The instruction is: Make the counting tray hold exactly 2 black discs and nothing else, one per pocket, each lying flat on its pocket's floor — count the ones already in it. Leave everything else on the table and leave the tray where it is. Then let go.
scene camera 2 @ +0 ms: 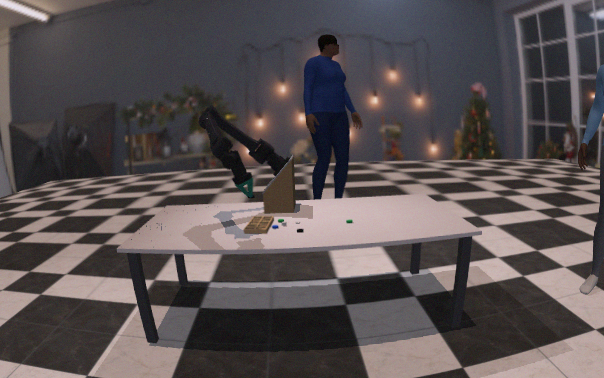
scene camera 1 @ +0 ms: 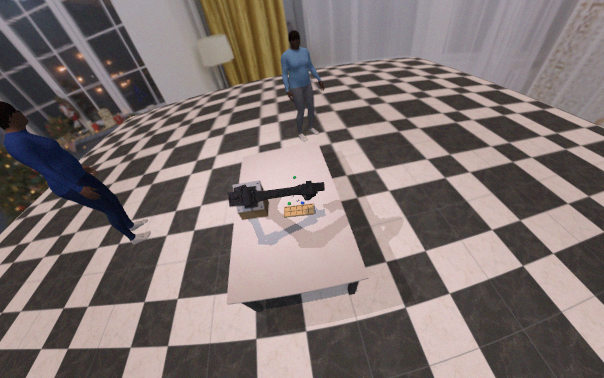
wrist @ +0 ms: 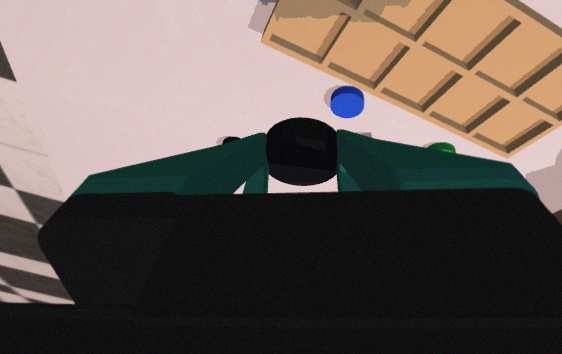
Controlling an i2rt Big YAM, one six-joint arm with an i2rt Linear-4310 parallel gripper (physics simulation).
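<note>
My gripper (scene camera 2: 251, 196) (wrist: 301, 147) is shut on a black disc (wrist: 302, 140), held between the green fingertips above the table. In the wrist view the fingers are beside the tray's near edge, with the tray to the upper right. The tan counting tray (scene camera 1: 300, 215) (scene camera 2: 256, 231) (wrist: 325, 66) lies on the table. Its pockets that show in the wrist view hold no disc; part of it is cut off there, and its pockets are too small to judge in the scene views. Another black disc (scene camera 2: 300, 230) (wrist: 231, 140) lies on the table, partly hidden by a finger in the wrist view.
A blue disc (scene camera 1: 302, 202) (scene camera 2: 275, 227) (wrist: 347, 102) lies close beside the tray. A green disc (scene camera 1: 289, 203) (scene camera 2: 281, 220) (wrist: 441, 147) is near it too. Another green disc (scene camera 1: 294, 177) (scene camera 2: 349, 221) lies farther off. Small pale discs (scene camera 2: 284, 224) (scene camera 2: 298, 222) lie between.
</note>
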